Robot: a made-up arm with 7 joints.
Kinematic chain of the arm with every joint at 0, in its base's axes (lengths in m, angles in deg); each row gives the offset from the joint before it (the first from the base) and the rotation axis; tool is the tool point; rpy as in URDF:
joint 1: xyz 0 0 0.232 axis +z
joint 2: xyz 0 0 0 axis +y
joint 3: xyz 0 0 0.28 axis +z
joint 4: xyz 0.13 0 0 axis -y
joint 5: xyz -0.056 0 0.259 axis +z
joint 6: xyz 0 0 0 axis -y
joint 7: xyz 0.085 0 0 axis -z
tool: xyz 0 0 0 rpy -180 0 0
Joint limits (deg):
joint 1: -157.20..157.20
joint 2: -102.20..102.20
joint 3: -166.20..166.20
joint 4: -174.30..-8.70
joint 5: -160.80..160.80
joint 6: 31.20..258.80
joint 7: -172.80..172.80
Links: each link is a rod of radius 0.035 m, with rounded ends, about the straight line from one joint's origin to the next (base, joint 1, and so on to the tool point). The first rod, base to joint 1, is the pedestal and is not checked.
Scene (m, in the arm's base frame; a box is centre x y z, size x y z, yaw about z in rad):
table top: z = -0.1
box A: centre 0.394 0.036 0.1 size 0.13 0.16 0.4 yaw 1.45
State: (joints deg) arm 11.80 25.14 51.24 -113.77 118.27 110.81 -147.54
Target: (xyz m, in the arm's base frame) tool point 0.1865 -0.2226 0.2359
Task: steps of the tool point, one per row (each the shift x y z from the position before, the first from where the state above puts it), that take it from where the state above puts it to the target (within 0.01 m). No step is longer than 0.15 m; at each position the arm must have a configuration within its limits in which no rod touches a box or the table.
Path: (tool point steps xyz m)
1: 0.0336 -0.0421 0.0461
2: 0.0211 -0.0536 0.0661
3: 0.0030 -0.0668 0.0744
4: -0.0153 -0.0809 0.0687
5: 0.0411 -0.0888 -0.0667
6: 0.0034 -0.0972 -0.0647
7: -0.0336 -0.0899 -0.0596
8: -0.0634 -0.0689 -0.0522
9: -0.0812 -0.0391 -0.0425

